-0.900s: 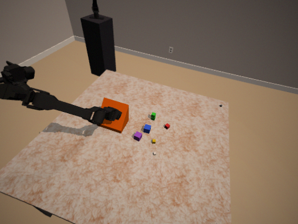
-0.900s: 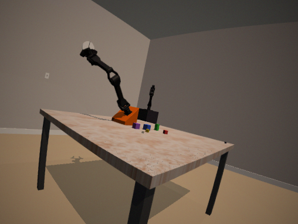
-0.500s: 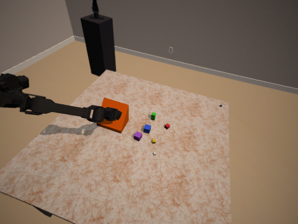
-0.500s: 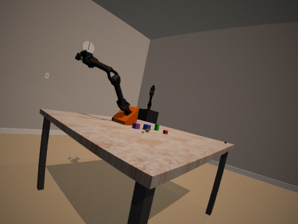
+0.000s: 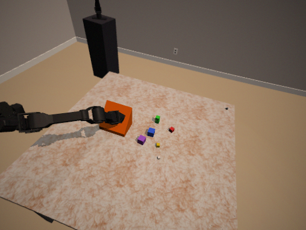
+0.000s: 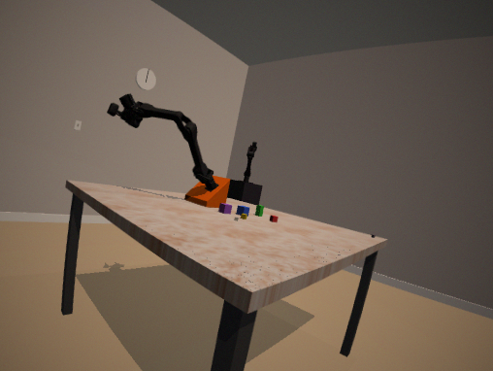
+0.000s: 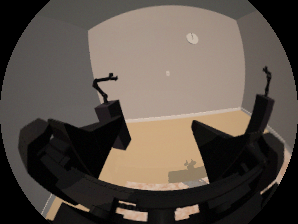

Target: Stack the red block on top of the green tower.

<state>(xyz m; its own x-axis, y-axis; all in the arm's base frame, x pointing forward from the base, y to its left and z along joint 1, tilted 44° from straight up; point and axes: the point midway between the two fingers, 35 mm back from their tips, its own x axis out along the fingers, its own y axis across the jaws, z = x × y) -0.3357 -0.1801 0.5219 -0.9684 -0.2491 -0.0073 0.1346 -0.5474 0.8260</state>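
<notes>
The red block lies 69 cm ahead of my gripper tip, 66 cm to the left of it and 38 cm below it. Also, from my gripper tip: tiny white cube 70 cm ahead, 40 cm to the left, 39 cm below; purple cube 54 cm ahead, 46 cm to the left, 37 cm below; blue cube 57 cm ahead, 55 cm to the left, 37 cm below.
</notes>
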